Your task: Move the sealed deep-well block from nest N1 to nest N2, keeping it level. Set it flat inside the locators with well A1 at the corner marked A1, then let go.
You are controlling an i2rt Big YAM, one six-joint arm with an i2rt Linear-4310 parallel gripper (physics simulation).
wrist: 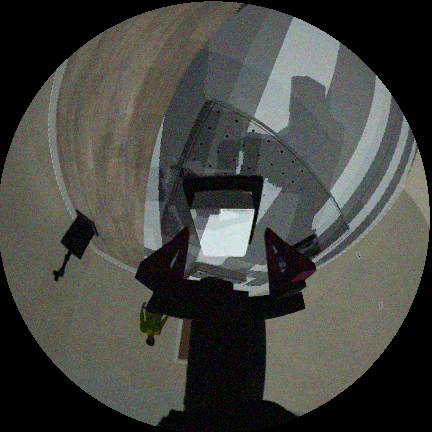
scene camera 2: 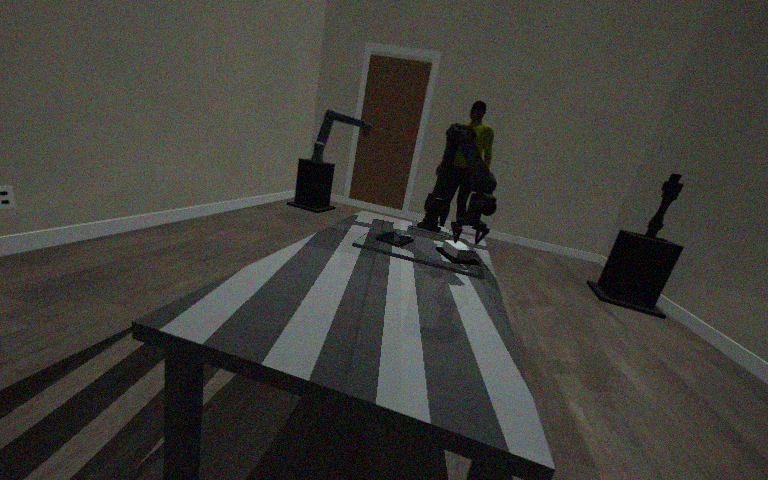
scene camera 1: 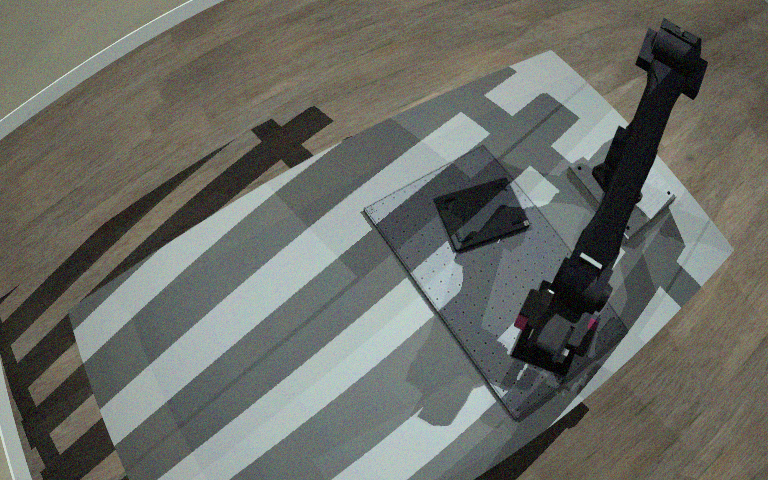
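The sealed deep-well block, pale on top with darker grey sides, sits in a black nest on the perforated board. It looks flat. The arm mostly hides it in scene camera 1. The other black nest is empty, with corner locators. No N1, N2 or A1 lettering is readable. My gripper is open and empty, above the block, its red-tipped fingers spread wider than the block in the wrist view.
The arm's pale base plate lies behind the board. Strong striped shadows cross the table. A person in yellow stands behind the arm. Two dark pedestals with arms stand off the table.
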